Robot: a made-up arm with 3 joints.
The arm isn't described. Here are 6 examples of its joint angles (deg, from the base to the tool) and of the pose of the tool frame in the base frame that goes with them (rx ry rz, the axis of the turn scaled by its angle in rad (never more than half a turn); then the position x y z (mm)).
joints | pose
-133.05 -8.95 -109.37 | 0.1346 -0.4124 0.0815 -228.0 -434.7 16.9
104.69 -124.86 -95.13 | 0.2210 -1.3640 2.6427 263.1 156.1 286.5
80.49 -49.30 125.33 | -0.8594 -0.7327 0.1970 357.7 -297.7 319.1
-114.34 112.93 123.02 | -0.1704 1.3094 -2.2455 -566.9 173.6 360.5
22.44 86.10 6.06 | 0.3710 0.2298 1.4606 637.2 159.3 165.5
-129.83 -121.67 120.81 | -0.1839 1.0652 2.3320 -146.2 189.2 -378.3
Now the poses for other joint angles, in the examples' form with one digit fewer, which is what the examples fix.
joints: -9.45 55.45 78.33
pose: 0.601 -1.401 0.876 448 -164 570
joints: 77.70 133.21 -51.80
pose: 0.585 1.021 2.542 291 398 -186
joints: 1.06 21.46 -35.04
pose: -0.111 0.623 0.364 451 -333 317
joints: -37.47 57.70 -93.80
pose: -0.953 0.896 0.431 295 -156 548
